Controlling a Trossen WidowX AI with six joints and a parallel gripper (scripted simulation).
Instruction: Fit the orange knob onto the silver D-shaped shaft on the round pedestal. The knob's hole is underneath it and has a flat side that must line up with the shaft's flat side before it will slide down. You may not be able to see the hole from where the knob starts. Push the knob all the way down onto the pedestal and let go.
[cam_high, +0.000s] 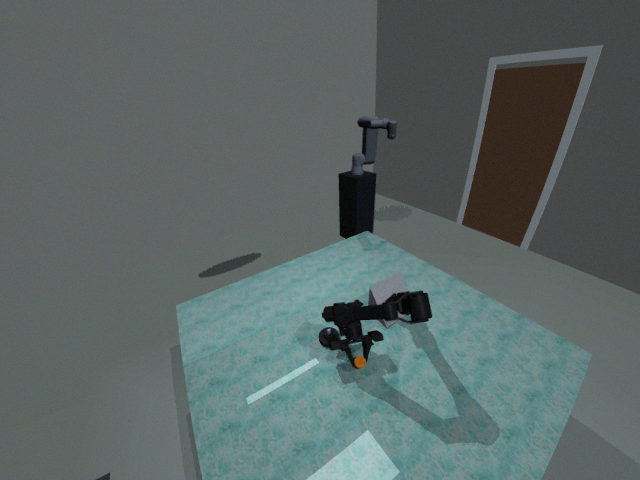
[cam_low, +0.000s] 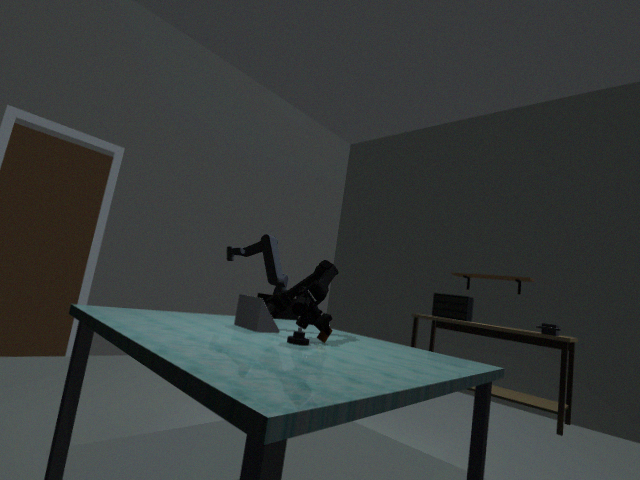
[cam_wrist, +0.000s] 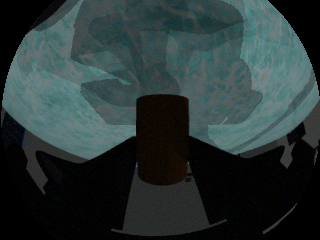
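Now: the orange knob 10 mm above my gripper tip. From my gripper tip the other things lie so: round black pedestal: 170 mm to the right.
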